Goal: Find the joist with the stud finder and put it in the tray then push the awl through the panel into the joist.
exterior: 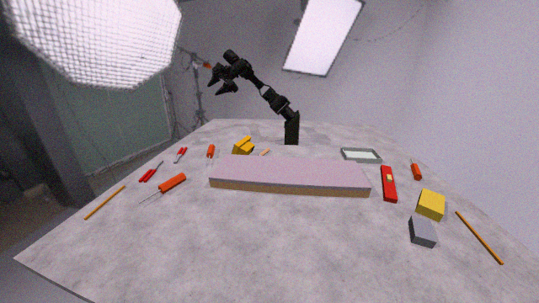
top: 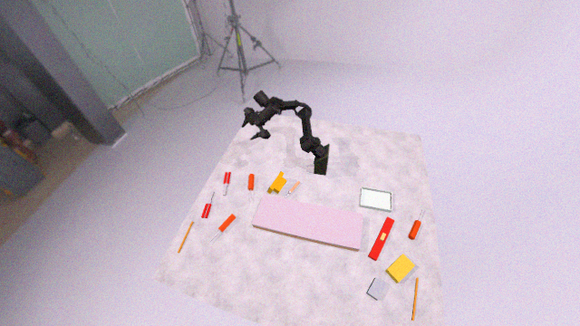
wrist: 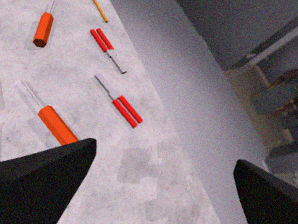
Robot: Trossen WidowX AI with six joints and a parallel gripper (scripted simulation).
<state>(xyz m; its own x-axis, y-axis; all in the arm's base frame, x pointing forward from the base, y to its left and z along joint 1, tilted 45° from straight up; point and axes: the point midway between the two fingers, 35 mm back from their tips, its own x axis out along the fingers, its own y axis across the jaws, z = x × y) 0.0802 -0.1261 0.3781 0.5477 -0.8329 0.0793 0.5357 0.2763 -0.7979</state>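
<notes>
Right now my gripper tip is 26 cm above the stud finder, 21 cm to the right of it and 7 cm short of it. Round my gripper tip: awl (27 cm to the left, 27 cm below, 9 cm ahead); white tray (72 cm to the left, 27 cm below); red level (78 cm to the left, 27 cm below, 21 cm ahead).
</notes>
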